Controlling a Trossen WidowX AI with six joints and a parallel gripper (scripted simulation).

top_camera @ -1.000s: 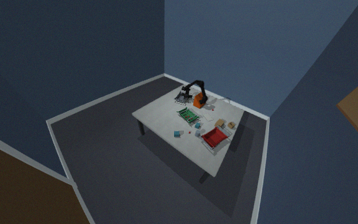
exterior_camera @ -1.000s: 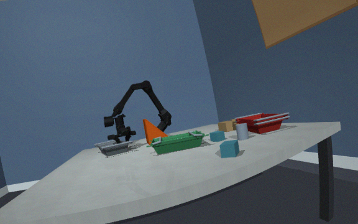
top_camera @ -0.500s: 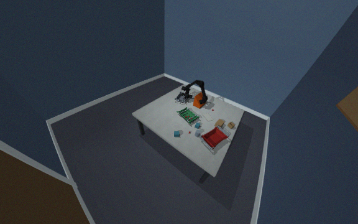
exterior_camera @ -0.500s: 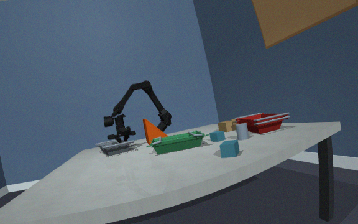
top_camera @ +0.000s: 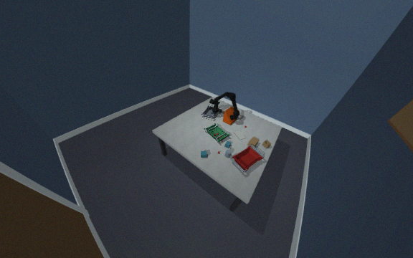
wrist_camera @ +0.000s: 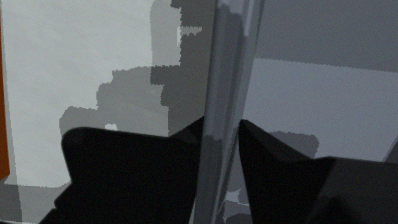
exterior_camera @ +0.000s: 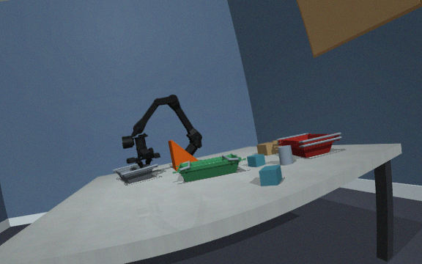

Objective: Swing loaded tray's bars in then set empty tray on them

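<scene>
The grey tray is 7 cm to the right of my gripper tip, 3 cm ahead of it and 3 cm above it. Also, from my gripper tip: white sheet: 51 cm to the left, 7 cm ahead, 2 cm below; then brown box: 70 cm to the left, 9 cm ahead, 1 cm above; then grey cylinder: 59 cm to the left, 46 cm ahead, 2 cm above.
</scene>
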